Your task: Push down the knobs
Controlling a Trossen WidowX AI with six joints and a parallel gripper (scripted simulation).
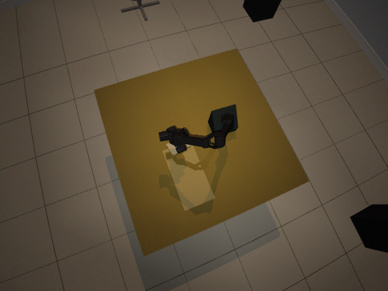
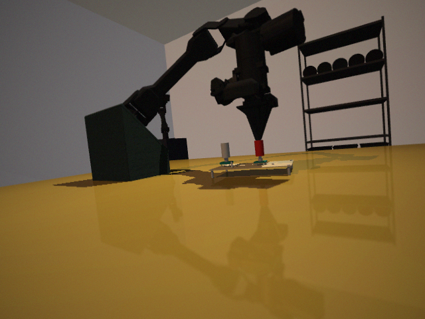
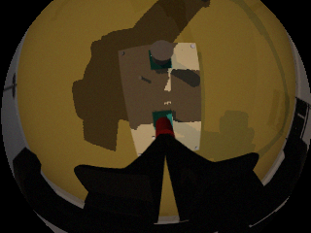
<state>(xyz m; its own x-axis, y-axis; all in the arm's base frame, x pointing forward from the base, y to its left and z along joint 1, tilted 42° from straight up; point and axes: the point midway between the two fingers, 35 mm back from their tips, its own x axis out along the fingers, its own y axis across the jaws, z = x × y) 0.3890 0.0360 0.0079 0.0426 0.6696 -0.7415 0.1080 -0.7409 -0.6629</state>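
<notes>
The red knob lies 20 mm below my gripper tip. The rest, counted from my gripper tip: white knob: 80 mm behind, 20 mm below, 10 mm to the right.
</notes>
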